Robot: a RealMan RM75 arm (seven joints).
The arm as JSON. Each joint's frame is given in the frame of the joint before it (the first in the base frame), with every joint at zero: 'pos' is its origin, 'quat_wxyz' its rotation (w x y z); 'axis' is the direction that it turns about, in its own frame. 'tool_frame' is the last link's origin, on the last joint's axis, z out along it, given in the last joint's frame.
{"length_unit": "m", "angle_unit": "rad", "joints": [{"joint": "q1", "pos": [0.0, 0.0, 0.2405], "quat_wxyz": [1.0, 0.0, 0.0, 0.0], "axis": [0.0, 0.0, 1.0]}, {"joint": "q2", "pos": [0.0, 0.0, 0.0], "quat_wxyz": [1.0, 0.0, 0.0, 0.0], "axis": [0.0, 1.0, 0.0]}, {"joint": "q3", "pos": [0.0, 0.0, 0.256], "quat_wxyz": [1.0, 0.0, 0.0, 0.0], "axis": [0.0, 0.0, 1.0]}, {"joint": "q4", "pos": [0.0, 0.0, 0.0], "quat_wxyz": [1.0, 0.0, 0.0, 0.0], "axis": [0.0, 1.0, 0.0]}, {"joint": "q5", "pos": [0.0, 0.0, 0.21], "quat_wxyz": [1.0, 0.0, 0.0, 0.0], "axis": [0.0, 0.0, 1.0]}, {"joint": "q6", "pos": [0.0, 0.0, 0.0], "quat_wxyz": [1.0, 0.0, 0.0, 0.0], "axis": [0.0, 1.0, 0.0]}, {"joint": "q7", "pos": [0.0, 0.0, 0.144], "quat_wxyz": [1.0, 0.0, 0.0, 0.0], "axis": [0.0, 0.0, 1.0]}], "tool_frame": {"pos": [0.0, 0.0, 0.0], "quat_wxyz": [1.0, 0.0, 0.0, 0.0]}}
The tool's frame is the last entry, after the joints.
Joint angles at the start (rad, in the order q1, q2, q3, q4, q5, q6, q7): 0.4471 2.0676 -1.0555 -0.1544 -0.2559 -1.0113 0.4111
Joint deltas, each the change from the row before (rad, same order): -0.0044 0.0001 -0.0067 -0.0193 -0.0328 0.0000 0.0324; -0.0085 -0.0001 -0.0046 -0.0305 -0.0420 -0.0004 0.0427; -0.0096 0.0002 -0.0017 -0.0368 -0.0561 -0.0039 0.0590; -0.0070 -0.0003 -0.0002 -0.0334 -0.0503 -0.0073 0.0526; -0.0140 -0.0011 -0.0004 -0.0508 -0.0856 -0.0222 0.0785; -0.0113 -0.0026 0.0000 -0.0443 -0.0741 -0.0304 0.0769; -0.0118 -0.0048 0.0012 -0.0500 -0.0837 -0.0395 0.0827; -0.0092 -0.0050 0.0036 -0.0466 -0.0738 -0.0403 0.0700; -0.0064 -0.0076 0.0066 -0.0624 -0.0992 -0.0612 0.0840; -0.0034 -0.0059 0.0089 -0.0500 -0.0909 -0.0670 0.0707; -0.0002 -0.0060 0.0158 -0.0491 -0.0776 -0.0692 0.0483
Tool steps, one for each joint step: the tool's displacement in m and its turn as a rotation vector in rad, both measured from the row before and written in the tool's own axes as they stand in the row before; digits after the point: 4 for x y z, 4 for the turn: -0.0020 0.0041 0.0017 -0.0327 -0.0016 0.0080; -0.0036 0.0038 0.0021 -0.0376 -0.0060 0.0107; -0.0045 0.0051 0.0025 -0.0480 -0.0070 0.0181; -0.0049 0.0048 0.0027 -0.0449 -0.0086 0.0147; -0.0071 0.0080 0.0024 -0.0779 -0.0099 0.0142; -0.0073 0.0075 0.0021 -0.0746 -0.0108 0.0186; -0.0084 0.0083 0.0021 -0.0875 -0.0073 0.0147; -0.0082 0.0076 0.0021 -0.0808 -0.0045 0.0079; -0.0113 0.0113 0.0039 -0.1165 0.0005 -0.0010; -0.0083 0.0114 0.0027 -0.1110 0.0104 -0.0003; -0.0097 0.0096 0.0025 -0.1014 0.0060 -0.0177
